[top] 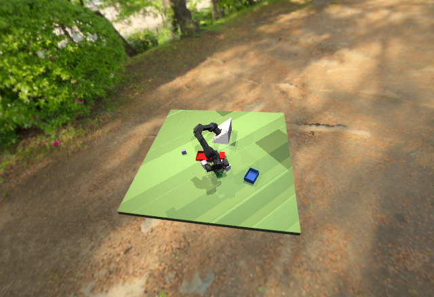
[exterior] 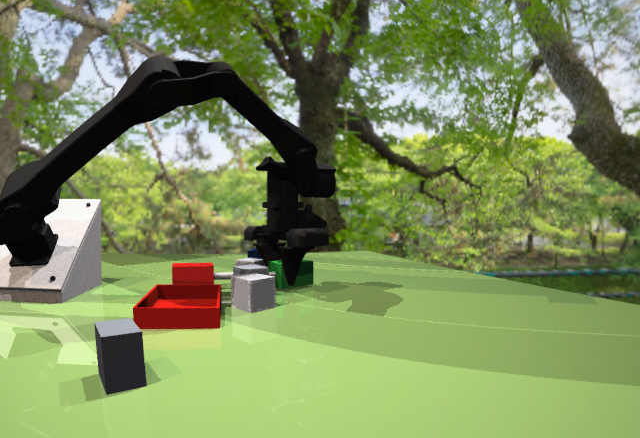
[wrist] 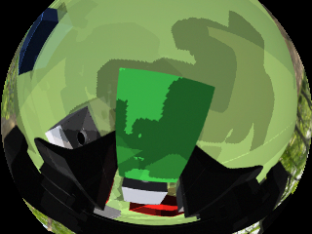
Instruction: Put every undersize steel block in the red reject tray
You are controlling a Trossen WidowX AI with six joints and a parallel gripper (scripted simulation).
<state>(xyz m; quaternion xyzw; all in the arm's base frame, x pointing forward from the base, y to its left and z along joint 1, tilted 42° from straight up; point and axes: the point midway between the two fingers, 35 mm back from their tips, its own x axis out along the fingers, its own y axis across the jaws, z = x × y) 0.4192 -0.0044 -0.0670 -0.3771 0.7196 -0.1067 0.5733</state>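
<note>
Right now my gripper tip is 130 mm past the red block, 20 mm to the right of it and 10 mm below it. Round my gripper tip: green GO gauge: 20 mm above, 10 mm behind; blue tray: 280 mm to the left, 20 mm ahead; red reject tray: 160 mm behind, 140 mm to the right.
</note>
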